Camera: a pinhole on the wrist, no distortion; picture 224 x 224 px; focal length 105.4 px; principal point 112.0 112.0 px. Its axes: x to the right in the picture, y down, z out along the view. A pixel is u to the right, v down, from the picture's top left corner.
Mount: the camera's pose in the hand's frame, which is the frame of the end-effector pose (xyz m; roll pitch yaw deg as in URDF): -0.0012 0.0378 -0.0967 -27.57 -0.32 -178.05
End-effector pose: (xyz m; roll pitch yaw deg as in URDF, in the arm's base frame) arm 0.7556 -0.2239 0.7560 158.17 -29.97 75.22
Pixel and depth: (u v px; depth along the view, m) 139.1 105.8 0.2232
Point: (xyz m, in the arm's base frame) 0.7476 -0.2082 0.6244
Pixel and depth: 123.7 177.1 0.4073
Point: 0.5008 -0.0414 0.5006
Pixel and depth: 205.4 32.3 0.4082
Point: 0.9651 -0.4287 0.2806
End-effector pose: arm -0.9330 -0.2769 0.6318 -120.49 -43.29 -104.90
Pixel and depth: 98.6 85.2 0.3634
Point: -0.7131 -0.4409 0.5964
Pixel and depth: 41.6 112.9 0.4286
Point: -0.6811 -0.5720 0.8264
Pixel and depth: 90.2 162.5 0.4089
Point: -0.6146 -0.3008 0.8359
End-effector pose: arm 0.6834 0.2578 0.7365 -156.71 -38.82 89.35
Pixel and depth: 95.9 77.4 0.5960
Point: 0.4249 0.6213 0.4427
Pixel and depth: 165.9 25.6 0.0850
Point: 0.7328 0.2433 0.6823
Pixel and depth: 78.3 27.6 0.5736
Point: 0.6138 0.8048 0.3469
